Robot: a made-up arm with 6 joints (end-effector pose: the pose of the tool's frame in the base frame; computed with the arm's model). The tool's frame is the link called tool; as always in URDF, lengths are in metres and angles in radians. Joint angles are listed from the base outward.
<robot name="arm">
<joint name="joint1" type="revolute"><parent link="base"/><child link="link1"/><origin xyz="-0.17 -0.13 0.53"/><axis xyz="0.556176 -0.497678 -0.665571"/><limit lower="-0.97" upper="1.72" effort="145" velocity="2.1"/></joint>
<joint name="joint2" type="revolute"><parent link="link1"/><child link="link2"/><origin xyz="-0.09 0.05 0.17"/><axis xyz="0 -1 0"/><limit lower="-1.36" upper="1.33" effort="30" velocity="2.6"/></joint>
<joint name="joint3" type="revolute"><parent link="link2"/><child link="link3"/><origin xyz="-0.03 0.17 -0.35"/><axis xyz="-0.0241 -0.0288 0.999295"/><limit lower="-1.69" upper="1.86" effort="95" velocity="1.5"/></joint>
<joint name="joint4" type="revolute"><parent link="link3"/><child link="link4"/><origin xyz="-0.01 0 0.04"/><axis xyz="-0.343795 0.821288 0.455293"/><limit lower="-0.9" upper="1.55" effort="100" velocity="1.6"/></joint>
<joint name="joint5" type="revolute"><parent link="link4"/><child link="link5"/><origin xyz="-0.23 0.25 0.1"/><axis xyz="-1 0 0"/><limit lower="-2.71" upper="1.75" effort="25" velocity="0.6"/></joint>
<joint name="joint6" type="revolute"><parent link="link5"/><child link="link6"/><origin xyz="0.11 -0.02 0"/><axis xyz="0.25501 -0.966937 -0.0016"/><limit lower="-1.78" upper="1.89" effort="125" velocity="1.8"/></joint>
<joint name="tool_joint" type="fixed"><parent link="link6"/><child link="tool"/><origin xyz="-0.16 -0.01 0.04" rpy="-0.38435 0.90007 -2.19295"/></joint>
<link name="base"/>
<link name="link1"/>
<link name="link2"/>
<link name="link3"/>
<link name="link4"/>
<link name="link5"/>
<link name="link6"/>
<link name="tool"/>
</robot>
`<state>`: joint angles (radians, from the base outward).
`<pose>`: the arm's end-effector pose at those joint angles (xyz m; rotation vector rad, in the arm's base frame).
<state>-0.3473 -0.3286 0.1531 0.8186 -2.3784 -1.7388</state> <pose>-0.5587 0.0861 0.4963 1.0873 -2.5510 -0.2024</pose>
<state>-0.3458 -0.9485 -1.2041 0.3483 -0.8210 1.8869</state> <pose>-0.5164 0.2834 0.2904 1.4749 -0.9500 -1.7115</pose>
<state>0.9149 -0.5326 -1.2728 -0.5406 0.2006 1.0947</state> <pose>0.0553 0.3420 0.5803 -1.3835 1.1584 2.2065</pose>
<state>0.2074 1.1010 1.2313 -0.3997 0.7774 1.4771</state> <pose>-0.0131 0.0060 0.3496 0.9470 -0.7244 0.9655</pose>
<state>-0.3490 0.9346 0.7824 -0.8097 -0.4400 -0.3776</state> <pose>-0.3807 -0.0138 0.2240 0.7889 0.8667 -0.3101</pose>
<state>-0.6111 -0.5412 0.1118 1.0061 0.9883 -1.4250</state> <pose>-0.7208 0.3103 0.6531 -2.3834 -1.1103 -0.5859</pose>
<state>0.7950 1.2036 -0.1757 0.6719 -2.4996 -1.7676</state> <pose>0.1032 0.0760 0.7044 0.3770 1.1230 -0.0345</pose>
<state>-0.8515 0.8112 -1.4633 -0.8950 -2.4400 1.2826</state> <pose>-0.1831 0.4646 0.5249 -1.8827 -0.4594 -1.8621</pose>
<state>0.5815 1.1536 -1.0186 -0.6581 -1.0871 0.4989</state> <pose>0.1763 0.2238 0.9570 -2.5389 0.9613 -1.2821</pose>
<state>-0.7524 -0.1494 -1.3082 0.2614 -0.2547 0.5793</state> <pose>-0.5021 0.2772 0.3346 0.9608 -0.0234 -2.3370</pose>
